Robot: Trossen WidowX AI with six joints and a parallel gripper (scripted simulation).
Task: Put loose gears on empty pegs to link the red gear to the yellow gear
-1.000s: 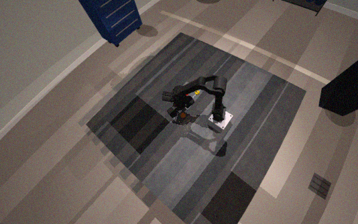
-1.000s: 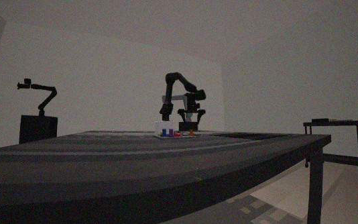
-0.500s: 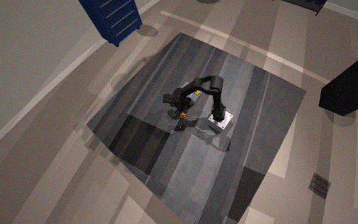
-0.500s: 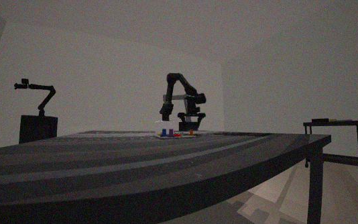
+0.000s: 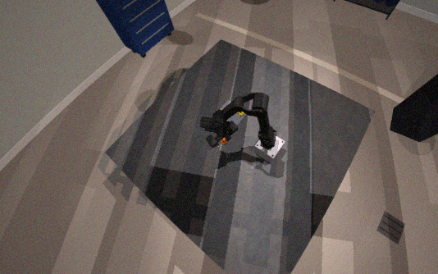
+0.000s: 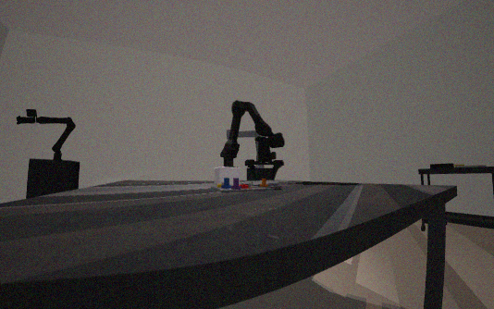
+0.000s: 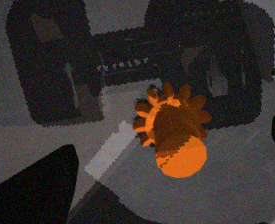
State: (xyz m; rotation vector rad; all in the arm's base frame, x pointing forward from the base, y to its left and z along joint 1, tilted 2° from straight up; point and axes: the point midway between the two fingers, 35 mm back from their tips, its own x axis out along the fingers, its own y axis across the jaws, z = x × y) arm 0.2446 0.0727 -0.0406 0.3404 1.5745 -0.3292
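Now: gripper tip 10 mm above the orange gear. From my gripper tip the other things lie so: red gear (170 mm to the right, 80 mm ahead, 10 mm below); red arrow (180 mm to the right, 110 mm ahead, 20 mm below); purple gear (210 mm to the right, 90 mm ahead, 10 mm below).
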